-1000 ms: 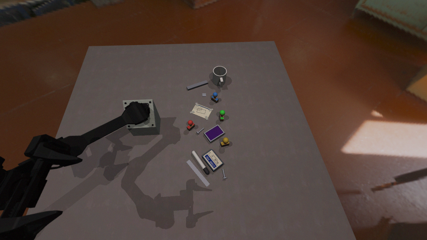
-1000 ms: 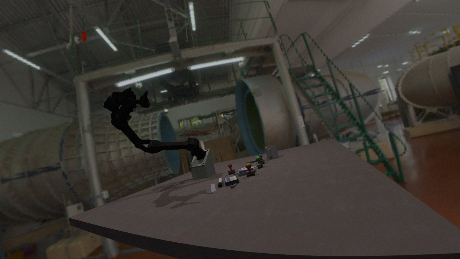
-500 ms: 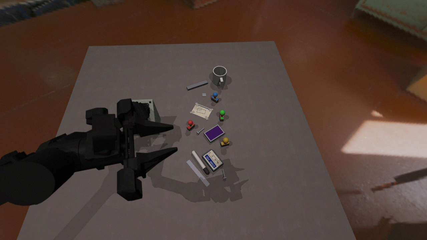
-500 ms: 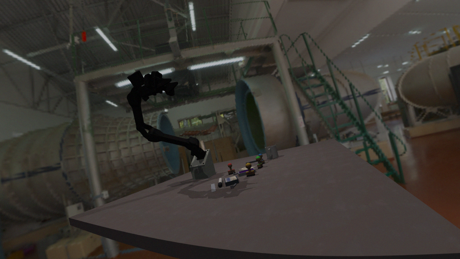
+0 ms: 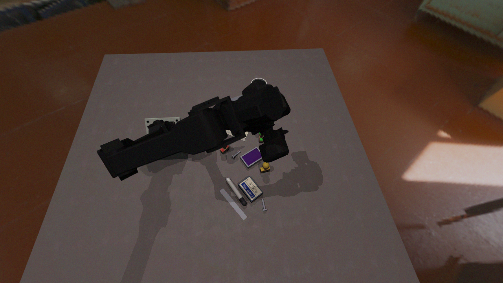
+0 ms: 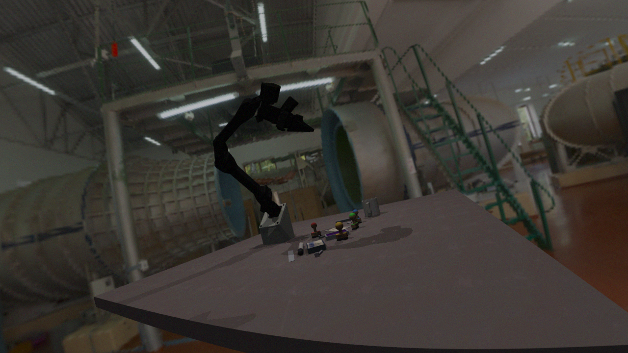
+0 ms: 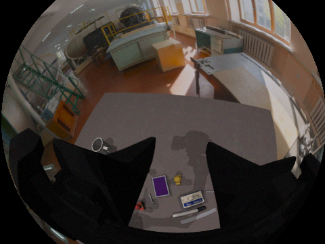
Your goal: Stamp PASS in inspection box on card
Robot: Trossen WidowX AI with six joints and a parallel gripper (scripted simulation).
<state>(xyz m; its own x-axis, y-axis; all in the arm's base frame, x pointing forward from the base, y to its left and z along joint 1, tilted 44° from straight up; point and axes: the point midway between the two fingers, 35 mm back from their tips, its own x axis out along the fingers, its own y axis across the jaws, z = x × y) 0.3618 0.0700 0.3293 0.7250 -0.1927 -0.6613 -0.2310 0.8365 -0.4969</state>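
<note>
My gripper tip is now 380 mm above the green-knobbed stamp, 200 mm to the right of it and 10 mm past it. From my gripper tip the other things lie so: yellow stamp: 380 mm below, 40 mm to the left, 10 mm behind; then marker: 390 mm below, 120 mm behind, 60 mm to the right; then purple ink pad: 400 mm below, 100 mm to the left, 60 mm behind.
</note>
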